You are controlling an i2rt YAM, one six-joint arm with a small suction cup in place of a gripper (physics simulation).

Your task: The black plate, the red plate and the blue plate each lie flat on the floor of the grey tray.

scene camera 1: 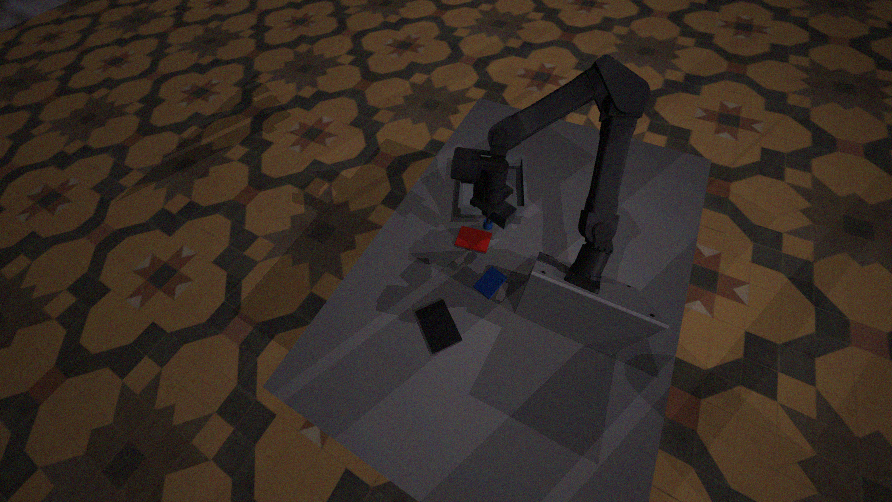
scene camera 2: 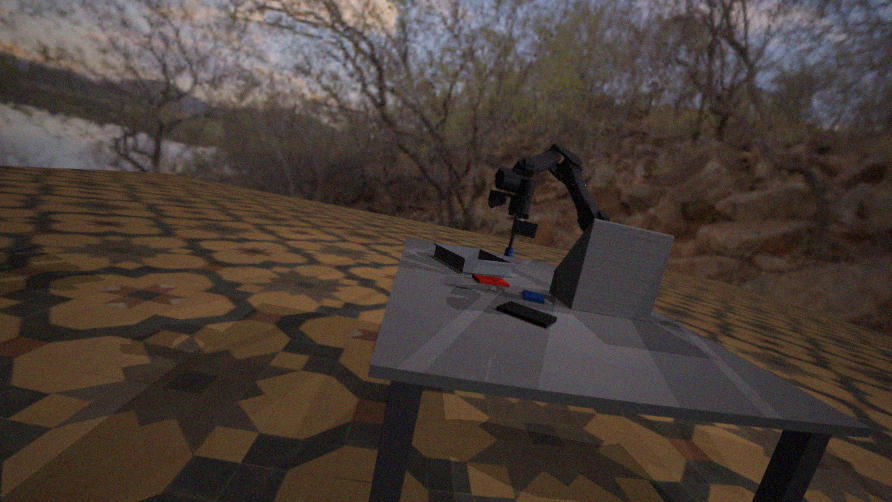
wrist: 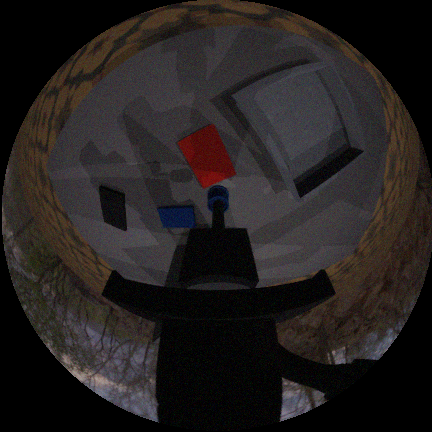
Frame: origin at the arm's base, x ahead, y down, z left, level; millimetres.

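Seen in the pictures: end effector, tool point: [scene camera 1: 487, 226] [scene camera 2: 507, 255] [wrist: 217, 194]; arm's base, origin of the base link: [scene camera 1: 582, 278] [scene camera 2: 606, 252].
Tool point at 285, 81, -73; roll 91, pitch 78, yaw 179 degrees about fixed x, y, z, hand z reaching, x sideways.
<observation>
Pixels of each thing's middle, then the offset from my tool point to it, as dx, dy, dz. Level surfaces: height alone.
- red plate, body centre: [wrist: 207, 157] [scene camera 1: 473, 239] [scene camera 2: 490, 280] +40, +89, +11
- blue plate, body centre: [wrist: 176, 216] [scene camera 1: 490, 282] [scene camera 2: 533, 296] -78, +90, +119
- black plate, body centre: [scene camera 2: 526, 313] [scene camera 1: 438, 325] [wrist: 112, 209] -13, +90, +309
- grey tray, body centre: [wrist: 316, 123] [scene camera 1: 492, 184] [scene camera 2: 472, 259] +86, +69, -208
- grey table, its level: dy +94
The red plate [scene camera 1: 473, 239] [scene camera 2: 490, 280] [wrist: 206, 155] lies flat on the table beside the tray. The blue plate [scene camera 1: 490, 282] [scene camera 2: 533, 296] [wrist: 177, 216] lies flat near the arm's base block. The black plate [scene camera 1: 438, 325] [scene camera 2: 526, 314] [wrist: 113, 207] lies flat farthest from the tray. The grey tray [scene camera 1: 523, 182] [scene camera 2: 488, 269] [wrist: 327, 172] stands at the far end of the table; no plate shows on its floor in the wrist view. My gripper, a blue suction cup [scene camera 1: 488, 225] [scene camera 2: 509, 252] [wrist: 218, 198], is open, holds nothing and hangs above the table near the red plate and the tray.
The arm's grey base block [scene camera 1: 580, 312] [scene camera 2: 624, 268] stands on the grey table [scene camera 1: 399, 424] [scene camera 2: 449, 355], close to the blue plate. The tray walls rise above the table top. A patterned floor surrounds the table.
</observation>
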